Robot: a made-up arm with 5 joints. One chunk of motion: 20 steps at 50 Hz.
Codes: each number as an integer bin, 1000 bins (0 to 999) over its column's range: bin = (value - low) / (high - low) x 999, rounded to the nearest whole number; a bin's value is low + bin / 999 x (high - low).
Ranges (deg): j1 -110..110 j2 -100.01..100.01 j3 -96.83..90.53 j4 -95.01..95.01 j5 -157.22..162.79
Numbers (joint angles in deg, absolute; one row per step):
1: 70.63 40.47 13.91 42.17 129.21
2: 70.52 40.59 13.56 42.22 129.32
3: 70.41 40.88 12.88 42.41 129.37
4: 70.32 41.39 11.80 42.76 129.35
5: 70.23 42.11 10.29 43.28 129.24
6: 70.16 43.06 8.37 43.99 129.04
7: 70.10 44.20 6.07 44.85 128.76
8: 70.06 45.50 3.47 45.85 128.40
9: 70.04 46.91 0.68 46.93 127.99
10: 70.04 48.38 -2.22 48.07 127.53
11: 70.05 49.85 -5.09 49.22 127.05
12: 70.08 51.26 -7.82 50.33 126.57
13: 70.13 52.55 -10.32 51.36 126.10
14: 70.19 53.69 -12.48 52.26 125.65
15: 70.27 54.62 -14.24 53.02 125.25
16: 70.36 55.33 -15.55 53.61 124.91
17: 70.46 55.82 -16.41 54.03 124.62
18: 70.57 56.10 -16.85 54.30 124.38
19: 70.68 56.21 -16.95 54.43 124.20
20: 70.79 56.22 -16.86 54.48 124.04
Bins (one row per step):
1: 820 702 590 721 894
2: 820 702 589 721 895
3: 819 704 585 722 895
4: 819 706 579 724 895
5: 818 710 571 727 894
6: 818 715 561 731 894
7: 818 720 549 735 893
8: 818 727 535 741 892
9: 818 734 520 746 890
10: 818 741 504 752 889
11: 818 748 489 758 887
12: 818 756 475 764 886
13: 818 762 461 770 884
14: 818 768 450 774 883
15: 819 772 440 778 882
16: 819 776 433 781 881
17: 819 778 429 784 880
18: 820 780 426 785 879
19: 820 780 426 786 879
20: 821 780 426 786 878

